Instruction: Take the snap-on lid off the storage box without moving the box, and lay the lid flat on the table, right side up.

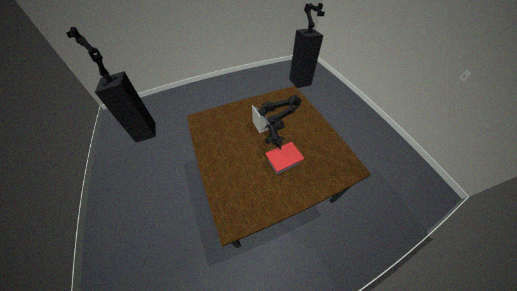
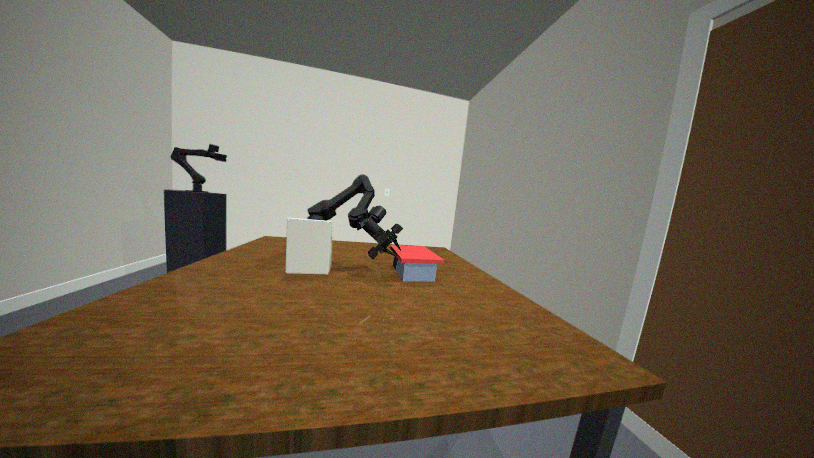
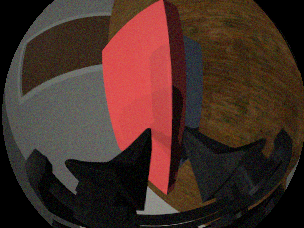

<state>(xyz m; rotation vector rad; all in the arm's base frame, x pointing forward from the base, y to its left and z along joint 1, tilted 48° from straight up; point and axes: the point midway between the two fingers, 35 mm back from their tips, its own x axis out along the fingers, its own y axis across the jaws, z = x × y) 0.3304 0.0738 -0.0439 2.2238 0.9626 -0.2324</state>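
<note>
Now: the lid 80 mm ahead of my gripper tip, 10 mm to the left of it and 10 mm above it. Also, from my gripper tip: storage box 70 mm ahead, 10 mm to the left, 40 mm below.
</note>
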